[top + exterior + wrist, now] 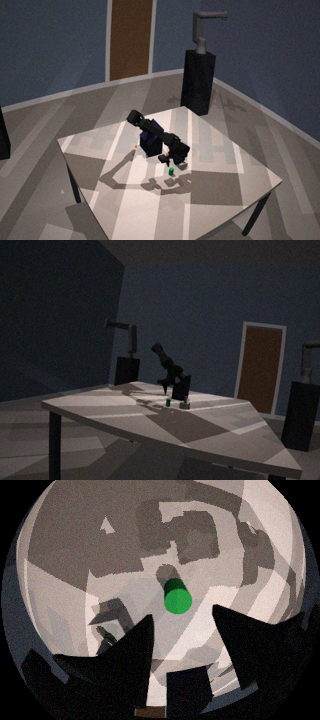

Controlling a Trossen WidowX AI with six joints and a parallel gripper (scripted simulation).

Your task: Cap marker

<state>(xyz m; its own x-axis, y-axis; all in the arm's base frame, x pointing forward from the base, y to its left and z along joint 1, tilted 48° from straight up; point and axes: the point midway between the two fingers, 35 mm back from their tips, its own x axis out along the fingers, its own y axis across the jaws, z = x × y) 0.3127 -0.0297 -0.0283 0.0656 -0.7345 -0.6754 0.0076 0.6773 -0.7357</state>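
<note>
My gripper tip is now 5 cm above the green cap. The rest, counted from my gripper tip: grey holder block 11 cm to the left, 6 cm below, 6 cm behind.
</note>
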